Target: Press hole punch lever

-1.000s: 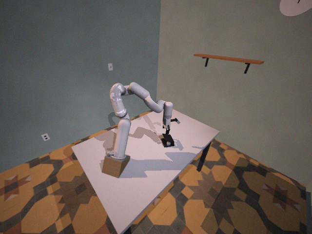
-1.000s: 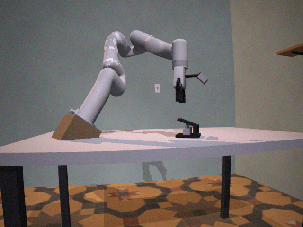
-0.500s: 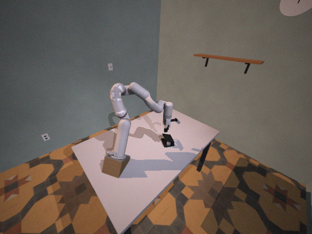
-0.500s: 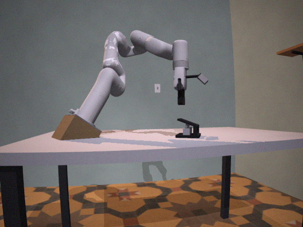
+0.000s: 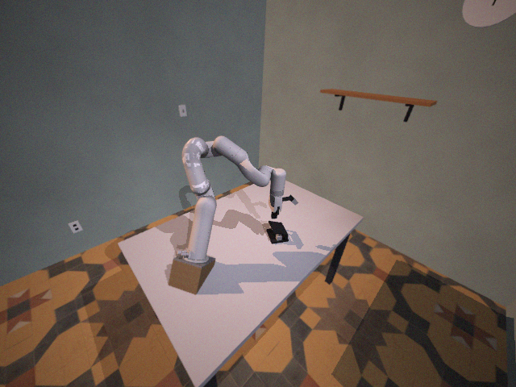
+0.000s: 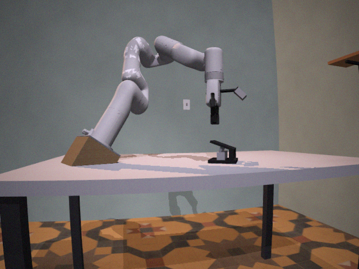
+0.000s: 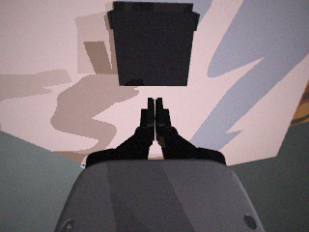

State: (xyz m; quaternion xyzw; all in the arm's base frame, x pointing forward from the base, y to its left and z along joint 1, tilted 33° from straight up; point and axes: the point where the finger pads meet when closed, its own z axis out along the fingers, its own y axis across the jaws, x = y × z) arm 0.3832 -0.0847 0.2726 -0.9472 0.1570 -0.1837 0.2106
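Right now the hole punch lever is 11 cm below my hand, 3 cm ahead of it and 1 cm to the right of it. Also, from my hand: black hole punch (13 cm below, 4 cm ahead, 1 cm to the right).
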